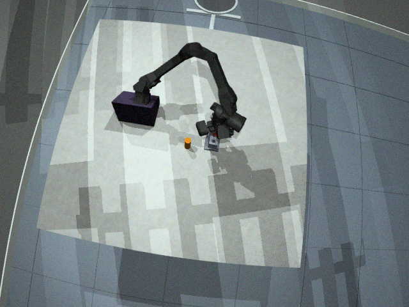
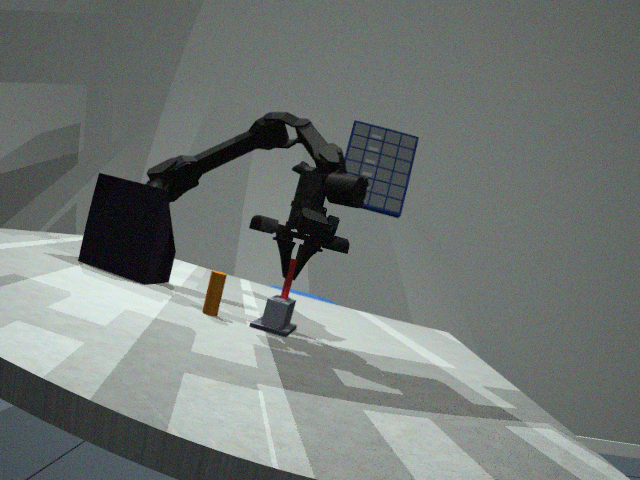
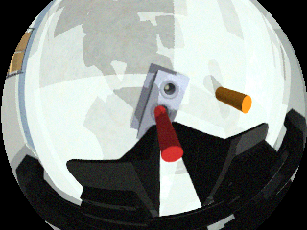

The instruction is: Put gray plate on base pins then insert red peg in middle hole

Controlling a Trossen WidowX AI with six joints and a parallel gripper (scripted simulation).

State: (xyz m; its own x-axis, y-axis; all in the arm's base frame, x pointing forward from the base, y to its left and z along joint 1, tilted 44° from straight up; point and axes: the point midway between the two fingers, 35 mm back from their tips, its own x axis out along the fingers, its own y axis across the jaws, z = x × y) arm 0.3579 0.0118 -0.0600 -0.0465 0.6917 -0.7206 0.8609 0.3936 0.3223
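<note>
Right now my gripper tip is 5 cm above the gray plate. From my gripper tip the other things lie so: base (9 cm below); then red peg (right at my gripper tip); then orange cylinder (12 cm behind, 7 cm to the right, 6 cm below).
</note>
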